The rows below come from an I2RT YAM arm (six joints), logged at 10 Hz.
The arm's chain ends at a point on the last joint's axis. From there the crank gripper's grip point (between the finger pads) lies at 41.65 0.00 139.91 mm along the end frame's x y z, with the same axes.
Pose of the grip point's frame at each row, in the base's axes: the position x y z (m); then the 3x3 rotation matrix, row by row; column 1 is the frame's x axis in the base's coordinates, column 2 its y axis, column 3 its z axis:
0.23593, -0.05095, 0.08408; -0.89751, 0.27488, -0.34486; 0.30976, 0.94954, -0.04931; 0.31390, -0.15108, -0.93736
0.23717, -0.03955, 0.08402; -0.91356, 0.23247, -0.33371; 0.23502, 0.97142, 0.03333; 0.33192, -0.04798, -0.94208
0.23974, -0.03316, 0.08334; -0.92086, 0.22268, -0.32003; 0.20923, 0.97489, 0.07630; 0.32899, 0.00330, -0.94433
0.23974, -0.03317, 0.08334; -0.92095, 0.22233, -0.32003; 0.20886, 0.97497, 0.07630; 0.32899, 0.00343, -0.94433
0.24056, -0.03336, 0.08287; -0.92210, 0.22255, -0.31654; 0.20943, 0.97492, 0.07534; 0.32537, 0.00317, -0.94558
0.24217, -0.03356, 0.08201; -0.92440, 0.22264, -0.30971; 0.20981, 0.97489, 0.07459; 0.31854, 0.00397, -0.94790
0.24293, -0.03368, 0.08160; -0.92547, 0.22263, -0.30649; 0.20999, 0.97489, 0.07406; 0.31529, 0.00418, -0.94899
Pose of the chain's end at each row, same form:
0.32156, -0.05695, 0.20215; -0.89751, 0.27488, -0.34486; 0.30976, 0.94954, -0.04931; 0.31390, -0.15108, -0.93736
0.32191, -0.05400, 0.20200; -0.91356, 0.23247, -0.33371; 0.23502, 0.97142, 0.03333; 0.33192, -0.04798, -0.94208
0.32287, -0.05255, 0.20176; -0.92086, 0.22268, -0.32003; 0.20923, 0.97489, 0.07630; 0.32899, 0.00330, -0.94433
0.32287, -0.05254, 0.20176; -0.92095, 0.22233, -0.32003; 0.20886, 0.97497, 0.07630; 0.32899, 0.00343, -0.94433
0.32325, -0.05262, 0.20161; -0.92210, 0.22255, -0.31654; 0.20943, 0.97492, 0.07534; 0.32537, 0.00317, -0.94558
0.32400, -0.05273, 0.20136; -0.92440, 0.22264, -0.30971; 0.20981, 0.97489, 0.07459; 0.31854, 0.00397, -0.94790
0.32436, -0.05279, 0.20124; -0.92547, 0.22263, -0.30649; 0.20999, 0.97489, 0.07406; 0.31529, 0.00418, -0.94899

